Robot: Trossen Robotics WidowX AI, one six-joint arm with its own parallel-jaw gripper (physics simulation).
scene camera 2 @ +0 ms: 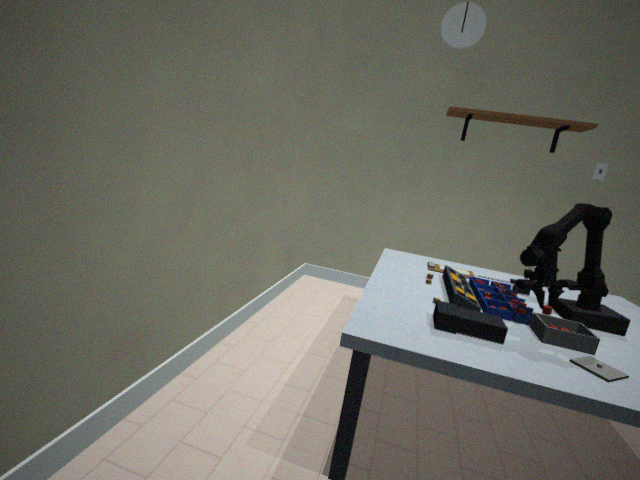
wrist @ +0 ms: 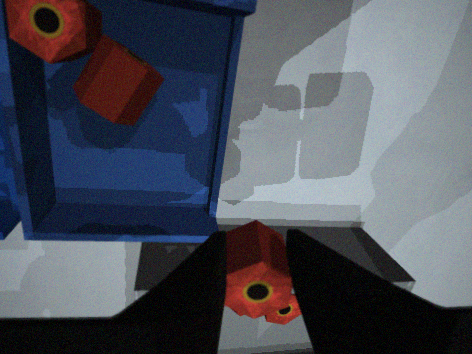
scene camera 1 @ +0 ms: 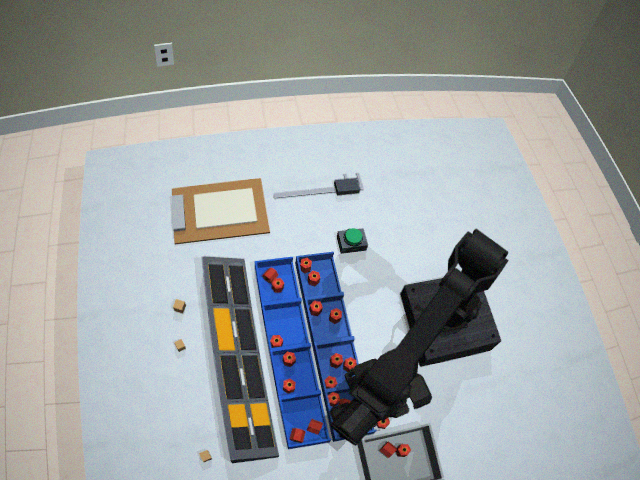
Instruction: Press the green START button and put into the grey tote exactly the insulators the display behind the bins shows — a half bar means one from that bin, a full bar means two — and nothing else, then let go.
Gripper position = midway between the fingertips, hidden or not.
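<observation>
You've got the gripper [scene camera 2: 545, 308], [wrist: 256, 241], [scene camera 1: 380, 416] showing here. There's a display [scene camera 1: 238, 456] in view too, and a grey tool [scene camera 1: 347, 185] as well.
</observation>
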